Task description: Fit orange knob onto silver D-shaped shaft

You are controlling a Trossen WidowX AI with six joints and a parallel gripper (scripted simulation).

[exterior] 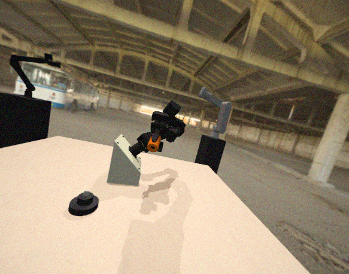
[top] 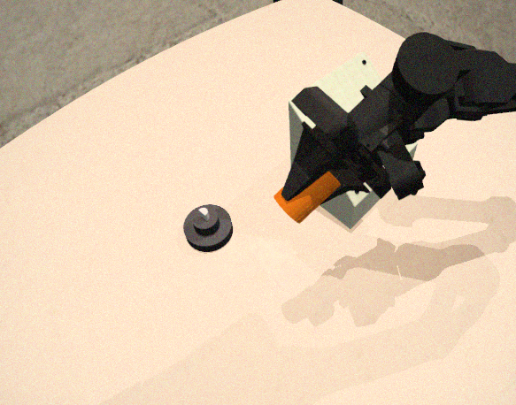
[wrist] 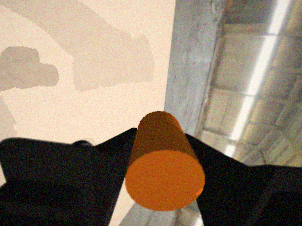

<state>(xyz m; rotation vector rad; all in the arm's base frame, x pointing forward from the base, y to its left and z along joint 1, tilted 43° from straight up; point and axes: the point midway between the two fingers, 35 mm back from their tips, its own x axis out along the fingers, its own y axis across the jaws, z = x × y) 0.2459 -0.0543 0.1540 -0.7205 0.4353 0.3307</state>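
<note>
Now: the orange knob 30 mm behind my gripper tip, 20 mm above it and 10 mm to the left of it. The rest, counted from my gripper tip: dark round pedestal (210 mm below, 190 mm to the right, 10 mm ahead).
</note>
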